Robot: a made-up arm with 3 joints. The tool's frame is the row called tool.
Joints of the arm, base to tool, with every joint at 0 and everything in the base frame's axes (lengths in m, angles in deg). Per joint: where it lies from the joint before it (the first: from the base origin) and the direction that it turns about. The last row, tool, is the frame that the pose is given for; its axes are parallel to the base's.
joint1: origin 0 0 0.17 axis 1 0 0
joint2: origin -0.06 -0.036 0.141 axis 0 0 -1
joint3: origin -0.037 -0.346 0.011 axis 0 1 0
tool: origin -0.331 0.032 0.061
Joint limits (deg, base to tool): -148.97..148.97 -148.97..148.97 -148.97..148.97
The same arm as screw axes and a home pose.
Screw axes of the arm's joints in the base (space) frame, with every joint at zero. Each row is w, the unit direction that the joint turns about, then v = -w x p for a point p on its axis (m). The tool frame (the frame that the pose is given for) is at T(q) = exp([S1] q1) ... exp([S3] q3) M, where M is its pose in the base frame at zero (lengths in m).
S1 = (1, 0, 0, 0.0000, 0.1700, 0.0000)
S2 = (0, 0, -1, 0.0360, -0.0600, 0.0000)
S3 = (0, 1, 0, -0.3220, 0.0000, -0.0970)
M: xyz -0.4280 -0.3500 0.3830 (m) quaternion w x y z 1 0 0 0
Joint limits (deg, base to tool): -148.97..148.97 -148.97..148.97 -148.97..148.97

